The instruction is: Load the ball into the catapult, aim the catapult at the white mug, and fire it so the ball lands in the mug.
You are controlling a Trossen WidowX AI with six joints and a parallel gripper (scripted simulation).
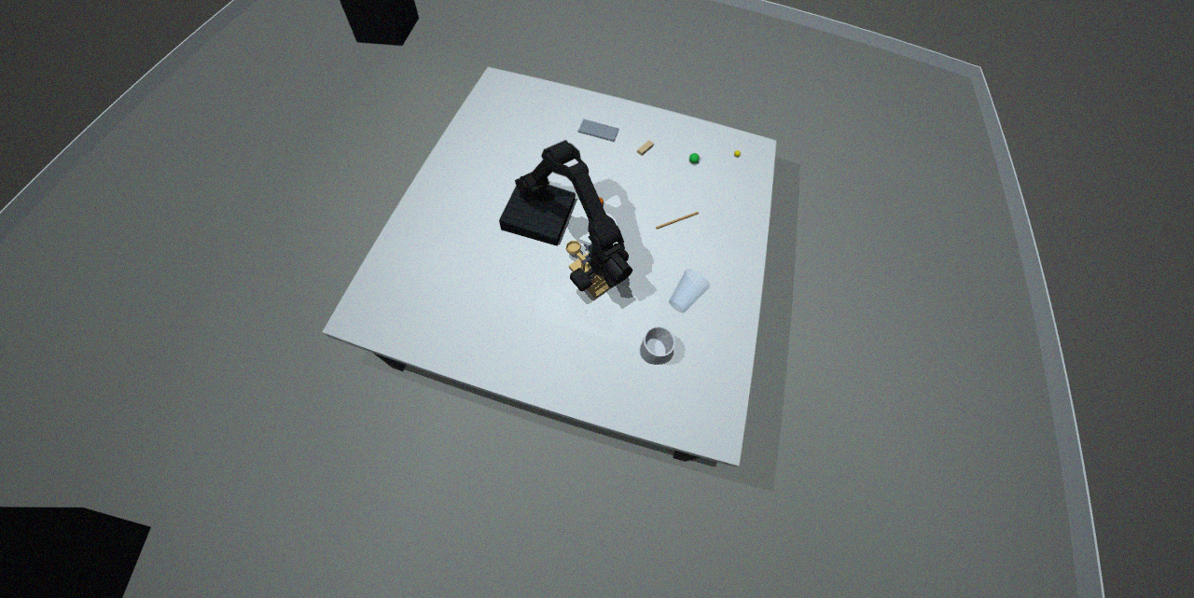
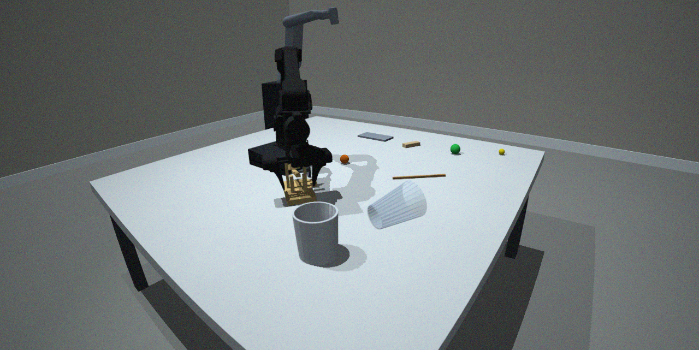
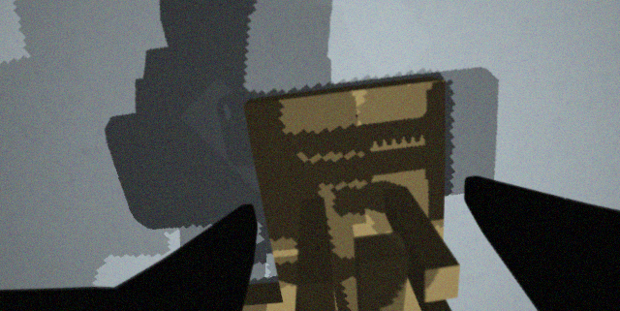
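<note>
The orange ball lies 30 mm behind my gripper tip, 310 mm to the left of it and 20 mm below it. From my gripper tip the other things lie so: white mug 200 mm ahead, 200 mm to the right; then thin wooden stick 260 mm ahead, 290 mm to the left, 30 mm below; then wooden catapult 40 mm behind, 60 mm to the left, 20 mm above.
</note>
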